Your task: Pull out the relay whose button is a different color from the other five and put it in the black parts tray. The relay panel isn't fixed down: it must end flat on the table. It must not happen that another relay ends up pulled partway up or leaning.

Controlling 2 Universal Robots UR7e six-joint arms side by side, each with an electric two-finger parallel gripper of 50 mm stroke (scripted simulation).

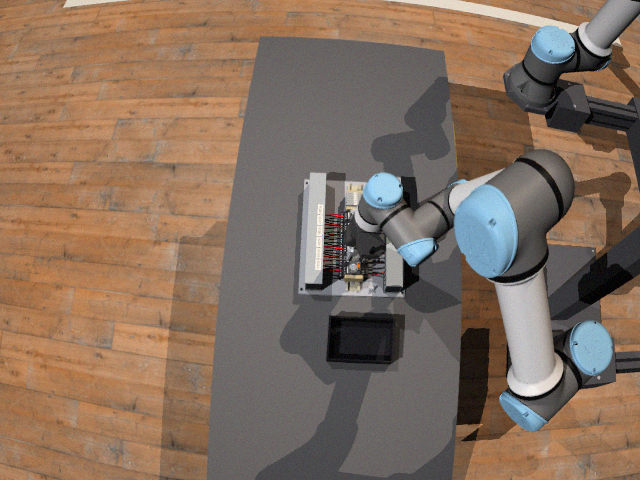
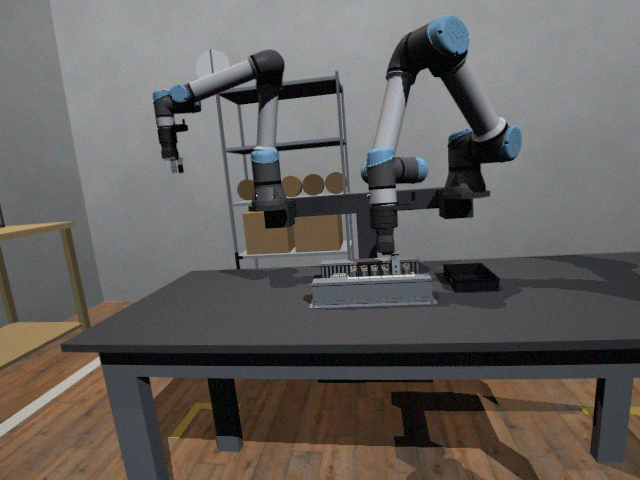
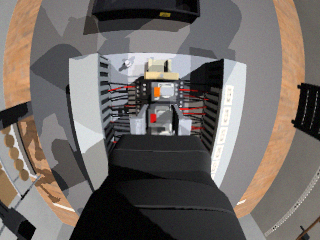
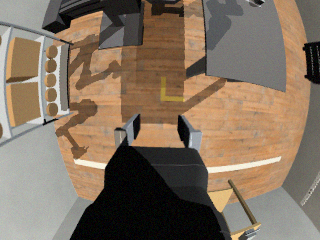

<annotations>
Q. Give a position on a relay panel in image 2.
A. At 335,289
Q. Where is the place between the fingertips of my right gripper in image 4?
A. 159,122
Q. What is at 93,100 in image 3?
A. A relay panel.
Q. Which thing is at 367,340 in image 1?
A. A black parts tray.
</annotations>
